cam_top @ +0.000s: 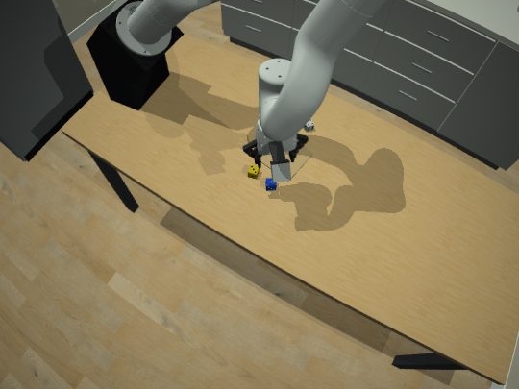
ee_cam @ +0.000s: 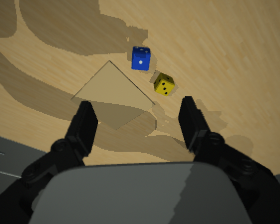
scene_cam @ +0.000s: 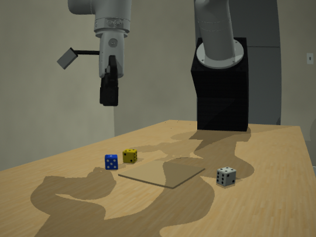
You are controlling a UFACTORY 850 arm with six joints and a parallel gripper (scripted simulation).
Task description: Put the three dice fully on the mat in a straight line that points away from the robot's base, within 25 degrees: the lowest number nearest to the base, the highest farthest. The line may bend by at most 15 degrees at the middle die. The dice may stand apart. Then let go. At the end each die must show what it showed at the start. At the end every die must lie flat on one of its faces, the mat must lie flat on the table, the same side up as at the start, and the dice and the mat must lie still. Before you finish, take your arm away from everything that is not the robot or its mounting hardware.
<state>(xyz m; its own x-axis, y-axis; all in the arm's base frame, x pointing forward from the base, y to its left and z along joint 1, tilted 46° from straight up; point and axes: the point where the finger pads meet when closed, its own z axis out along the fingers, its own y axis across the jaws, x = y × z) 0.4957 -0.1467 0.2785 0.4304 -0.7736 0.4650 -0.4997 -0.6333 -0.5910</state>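
My gripper is now 14 cm above the blue die. Round my hand: white die: 1 cm behind, 27 cm to the left, 14 cm below; then tan mat: 2 cm behind, 12 cm to the left, 16 cm below; then yellow die: 7 cm behind, 1 cm to the left, 14 cm below.
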